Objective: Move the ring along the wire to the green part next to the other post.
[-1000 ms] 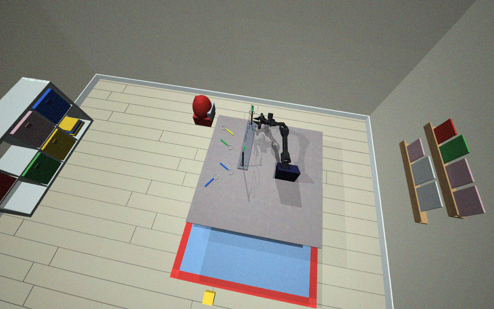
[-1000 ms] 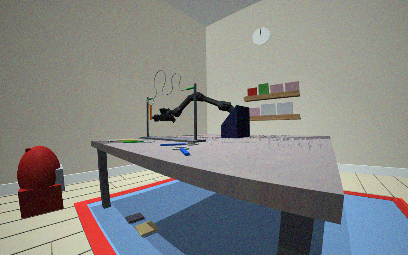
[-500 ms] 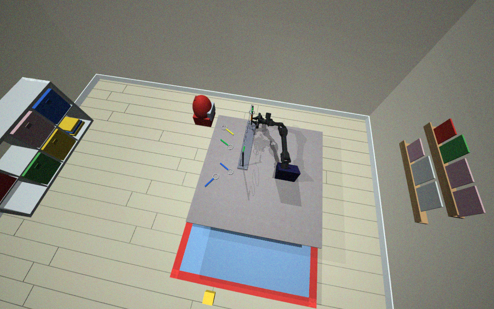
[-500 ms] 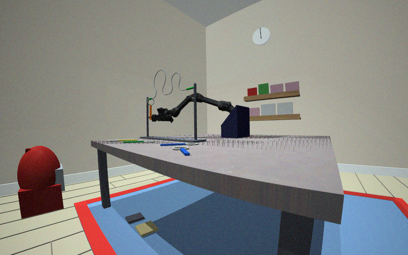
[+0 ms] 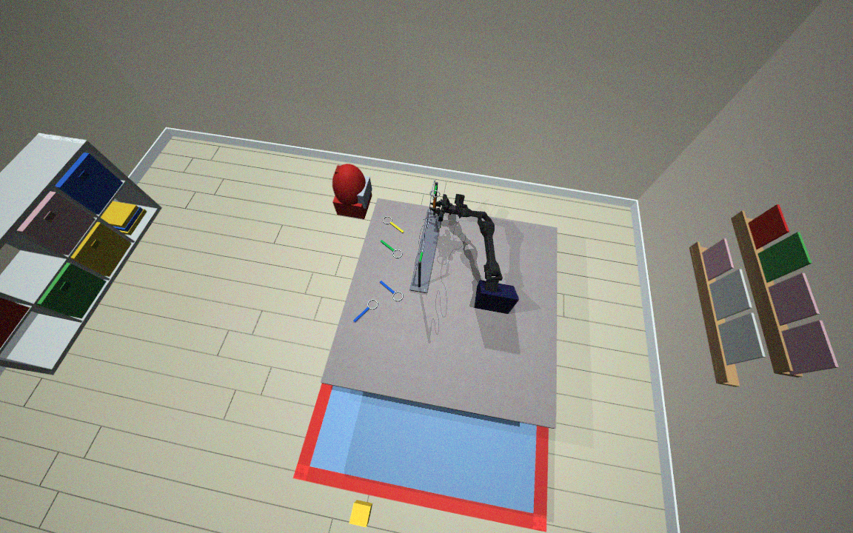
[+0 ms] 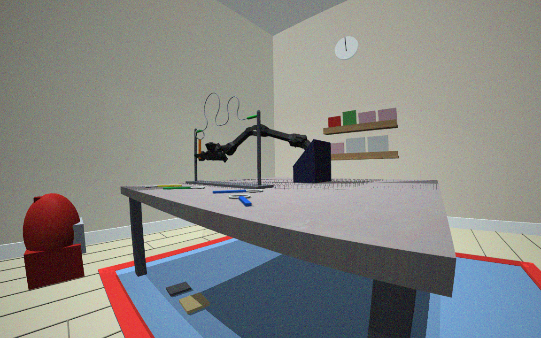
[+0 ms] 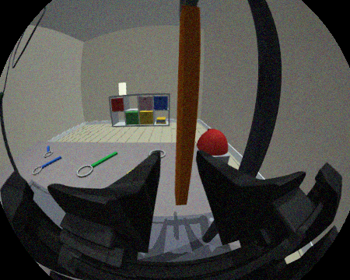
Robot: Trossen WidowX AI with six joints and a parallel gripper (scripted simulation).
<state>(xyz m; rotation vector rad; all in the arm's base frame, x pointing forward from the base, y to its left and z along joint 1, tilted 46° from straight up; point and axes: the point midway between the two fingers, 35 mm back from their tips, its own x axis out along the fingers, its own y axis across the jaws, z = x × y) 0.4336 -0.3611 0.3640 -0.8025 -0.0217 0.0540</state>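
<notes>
The ring with orange handle is 3 cm behind my gripper tip and 8 cm above it.
</notes>
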